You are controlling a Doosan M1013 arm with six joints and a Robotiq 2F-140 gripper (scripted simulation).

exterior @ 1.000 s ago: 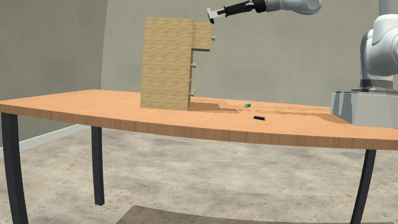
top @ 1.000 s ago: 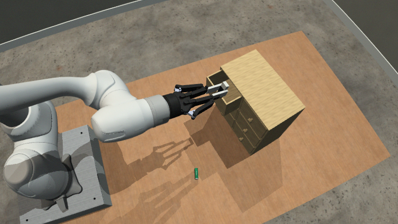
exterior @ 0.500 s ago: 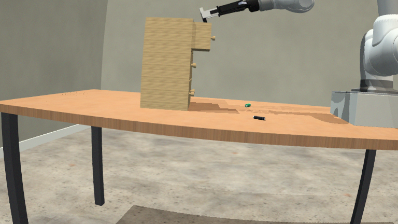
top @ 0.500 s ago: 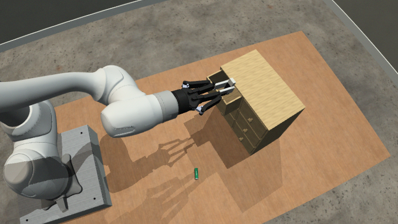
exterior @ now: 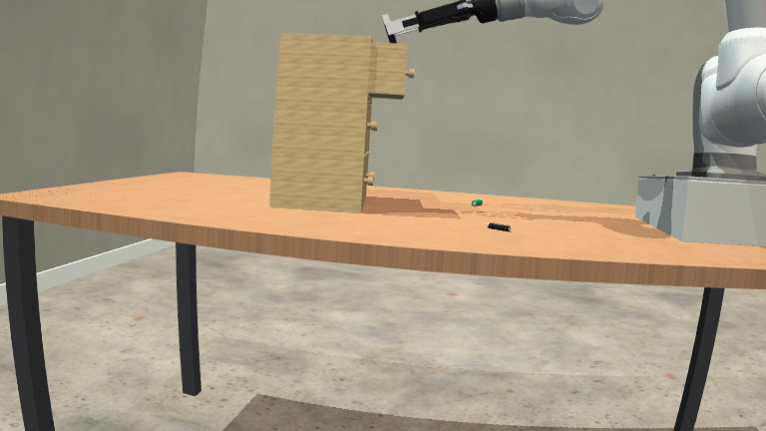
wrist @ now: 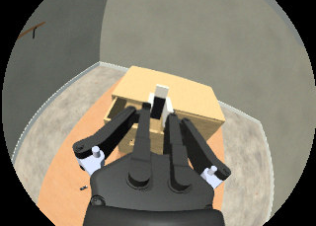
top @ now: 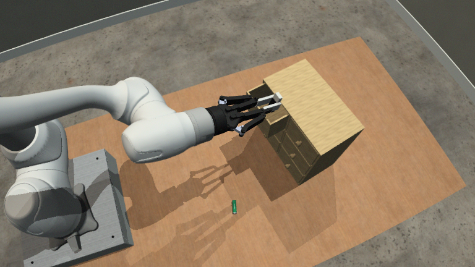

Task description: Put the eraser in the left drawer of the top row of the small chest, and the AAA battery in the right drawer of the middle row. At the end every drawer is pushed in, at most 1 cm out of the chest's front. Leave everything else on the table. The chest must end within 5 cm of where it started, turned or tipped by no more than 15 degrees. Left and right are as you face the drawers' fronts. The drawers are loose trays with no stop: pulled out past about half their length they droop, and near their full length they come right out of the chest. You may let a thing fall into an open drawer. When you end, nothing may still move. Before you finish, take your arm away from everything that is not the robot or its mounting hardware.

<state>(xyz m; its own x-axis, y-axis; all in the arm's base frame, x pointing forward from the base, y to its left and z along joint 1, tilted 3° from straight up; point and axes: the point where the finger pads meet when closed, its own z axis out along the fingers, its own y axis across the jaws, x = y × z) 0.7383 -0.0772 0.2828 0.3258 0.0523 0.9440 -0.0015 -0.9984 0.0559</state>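
Now: the eraser 3 cm ahead of my hand. Round my hand: black cylinder (37 cm below, 22 cm to the left, 18 cm behind); then green AAA battery (37 cm below, 20 cm behind, 14 cm to the right).
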